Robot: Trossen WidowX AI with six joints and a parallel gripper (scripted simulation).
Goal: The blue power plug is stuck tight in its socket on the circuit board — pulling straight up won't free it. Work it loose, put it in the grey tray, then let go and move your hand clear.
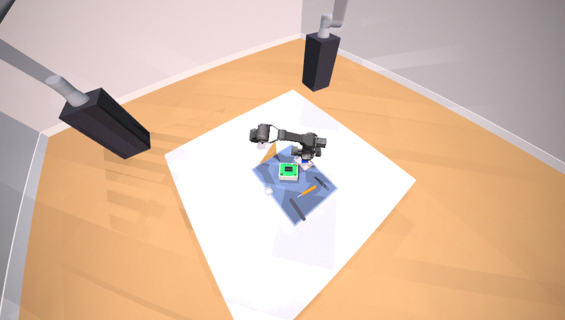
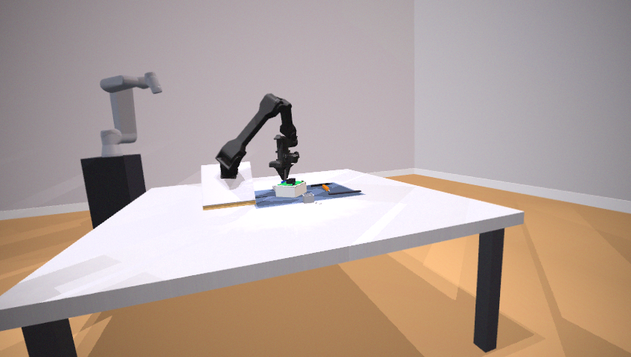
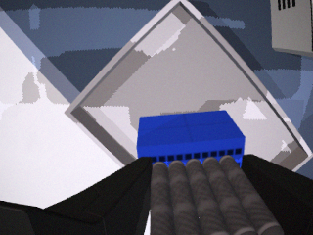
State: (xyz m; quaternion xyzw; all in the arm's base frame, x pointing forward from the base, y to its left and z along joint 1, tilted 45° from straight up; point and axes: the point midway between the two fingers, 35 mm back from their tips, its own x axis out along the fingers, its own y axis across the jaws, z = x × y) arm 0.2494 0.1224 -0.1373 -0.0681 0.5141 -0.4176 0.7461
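Now: the blue power plug 10 mm below my gripper tip. The rest, counted from my gripper tip: blue mat 130 mm to the right, 70 mm ahead, 50 mm below; then dark bar 250 mm ahead, 220 mm to the right, 50 mm below.
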